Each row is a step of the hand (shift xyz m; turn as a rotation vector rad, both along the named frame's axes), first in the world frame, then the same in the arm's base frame.
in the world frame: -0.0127 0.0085 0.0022 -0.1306 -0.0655 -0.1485
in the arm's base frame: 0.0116 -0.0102 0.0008 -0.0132 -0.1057 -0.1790
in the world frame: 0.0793 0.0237 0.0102 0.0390 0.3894 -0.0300
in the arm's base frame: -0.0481 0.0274 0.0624 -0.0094 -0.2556 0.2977
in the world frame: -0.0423 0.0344 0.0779 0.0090 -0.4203 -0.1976
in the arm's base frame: 0.0872 0.0038 0.0377 -0.1837 0.1634 -0.3941
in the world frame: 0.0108 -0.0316 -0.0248 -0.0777 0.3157 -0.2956
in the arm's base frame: -0.0279 0.0111 -0.0288 -0.1133 -0.4189 0.0694
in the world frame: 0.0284 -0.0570 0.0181 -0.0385 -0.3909 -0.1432
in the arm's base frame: -0.0140 0.0614 -0.0204 -0.1092 0.1542 -0.3730
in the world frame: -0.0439 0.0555 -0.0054 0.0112 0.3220 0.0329
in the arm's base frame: 0.0337 -0.0601 0.0168 0.0468 -0.1870 0.2603
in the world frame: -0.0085 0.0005 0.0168 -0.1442 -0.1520 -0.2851
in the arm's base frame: 0.0177 0.0057 0.0033 -0.1052 -0.1361 -0.3092
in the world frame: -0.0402 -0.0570 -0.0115 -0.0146 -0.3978 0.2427
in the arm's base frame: 0.0155 0.0119 -0.0679 0.1358 0.3985 -0.2003
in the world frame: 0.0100 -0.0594 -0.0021 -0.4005 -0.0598 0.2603
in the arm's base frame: -0.0147 0.0425 -0.0402 0.4616 0.0071 -0.1363
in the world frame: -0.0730 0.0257 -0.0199 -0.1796 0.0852 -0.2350
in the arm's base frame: 0.0419 -0.0627 -0.0264 -0.0214 -0.2789 -0.1285
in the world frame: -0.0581 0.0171 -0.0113 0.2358 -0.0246 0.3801
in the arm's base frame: 0.0361 -0.0450 -0.0216 0.0857 0.3512 0.2646
